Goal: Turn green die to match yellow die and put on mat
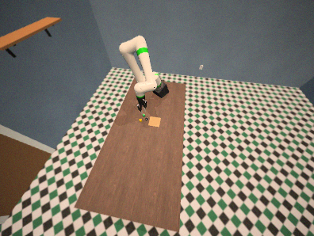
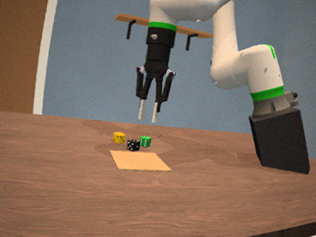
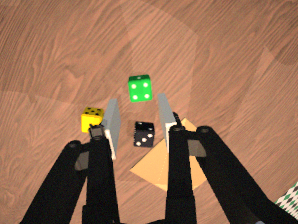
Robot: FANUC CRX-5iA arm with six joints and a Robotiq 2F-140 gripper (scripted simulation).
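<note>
Right now the green die is 100 mm below my hand. The rest, counted from my hand: yellow die: 100 mm below, 80 mm ahead, 30 mm to the right; black die: 100 mm below, 60 mm ahead, 50 mm to the left; mat: 150 mm to the left, 120 mm below, 90 mm ahead.
</note>
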